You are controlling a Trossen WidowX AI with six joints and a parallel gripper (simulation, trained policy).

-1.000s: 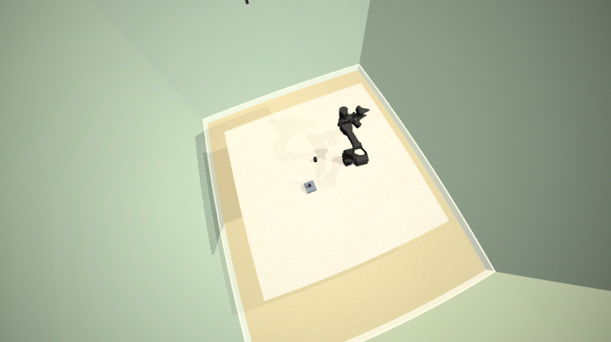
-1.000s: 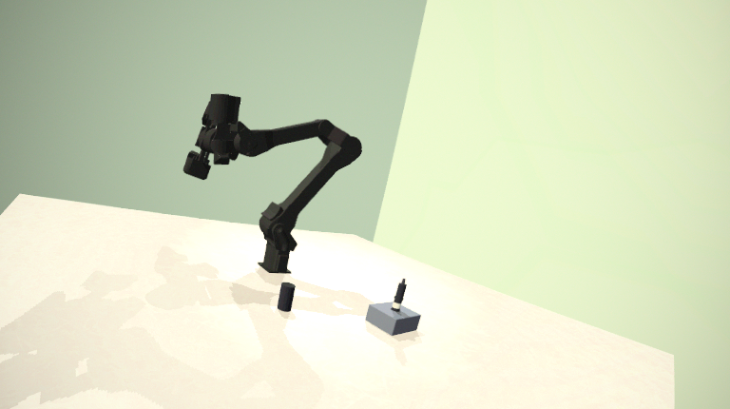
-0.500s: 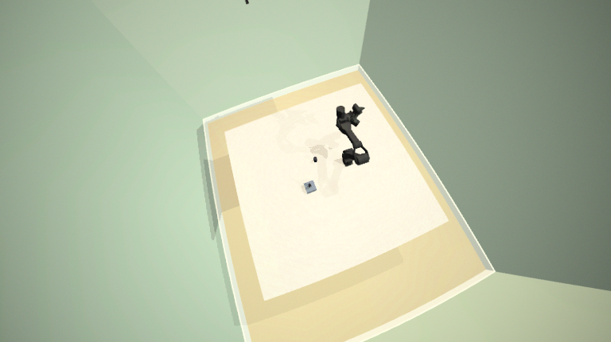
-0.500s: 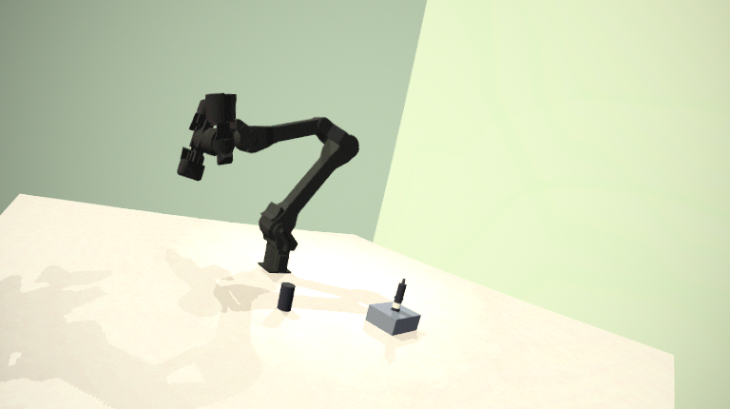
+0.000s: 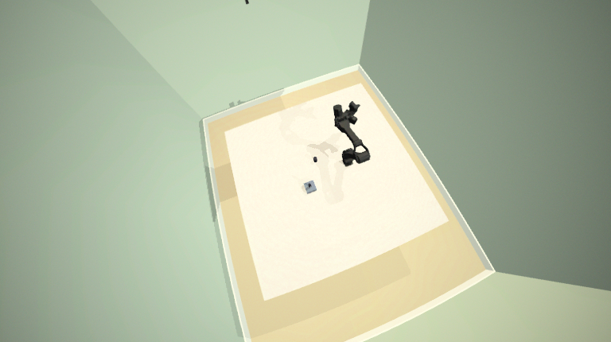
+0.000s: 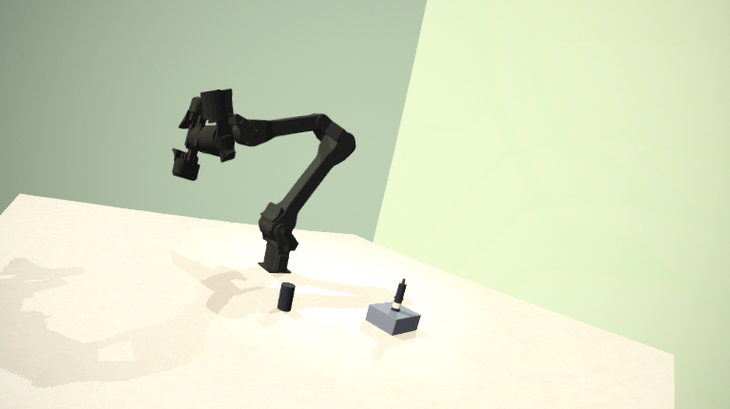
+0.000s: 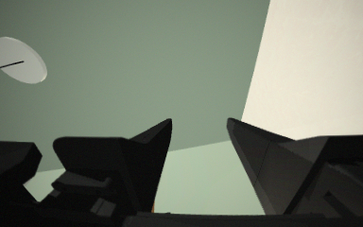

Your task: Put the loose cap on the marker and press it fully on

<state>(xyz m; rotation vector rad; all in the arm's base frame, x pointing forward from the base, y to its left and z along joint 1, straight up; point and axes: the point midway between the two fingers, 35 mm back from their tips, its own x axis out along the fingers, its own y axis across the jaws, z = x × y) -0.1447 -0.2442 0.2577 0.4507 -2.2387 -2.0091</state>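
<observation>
Right now my gripper tip is 400 mm short of the dark cap, 150 mm to the right of it and 230 mm above it. Also, from my gripper tip: grey holder block: 510 mm ahead, 330 mm to the left, 240 mm below.
</observation>
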